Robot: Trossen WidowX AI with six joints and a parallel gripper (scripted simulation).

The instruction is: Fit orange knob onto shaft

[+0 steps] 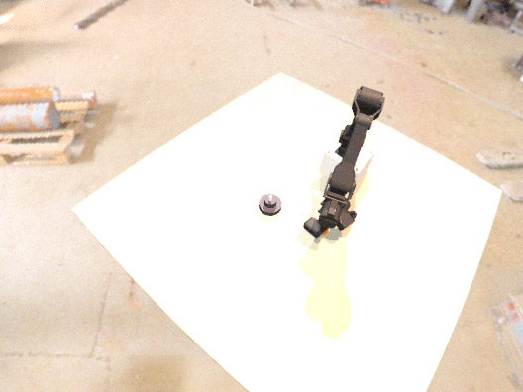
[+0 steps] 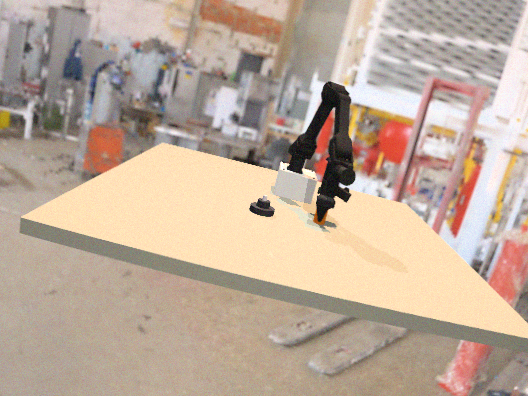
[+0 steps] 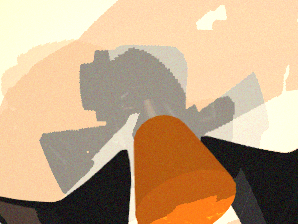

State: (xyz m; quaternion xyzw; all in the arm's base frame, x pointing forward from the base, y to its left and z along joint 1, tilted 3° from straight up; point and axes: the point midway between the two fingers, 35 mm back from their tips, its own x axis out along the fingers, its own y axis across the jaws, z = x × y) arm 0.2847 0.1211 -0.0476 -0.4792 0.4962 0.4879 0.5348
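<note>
Right now my gripper tip is 3 cm below the orange knob. The rest, counted from my gripper tip: dark round pedestal: 20 cm to the right, 6 cm ahead, 2 cm above.
</note>
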